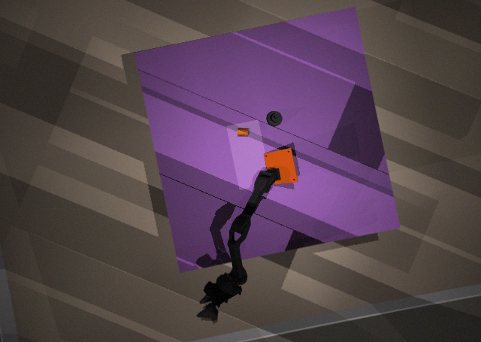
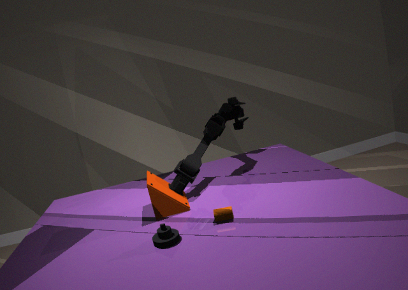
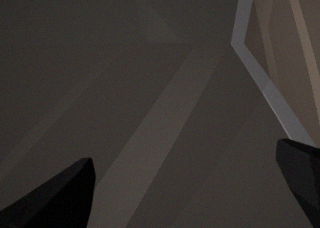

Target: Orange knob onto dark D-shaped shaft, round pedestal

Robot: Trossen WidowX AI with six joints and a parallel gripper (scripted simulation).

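The orange knob lies 82 cm ahead of my gripper tip, 38 cm to the right of it and 20 cm below it. The rest, counted from my gripper tip: shaft pedestal 86 cm ahead, 57 cm to the right, 19 cm below.
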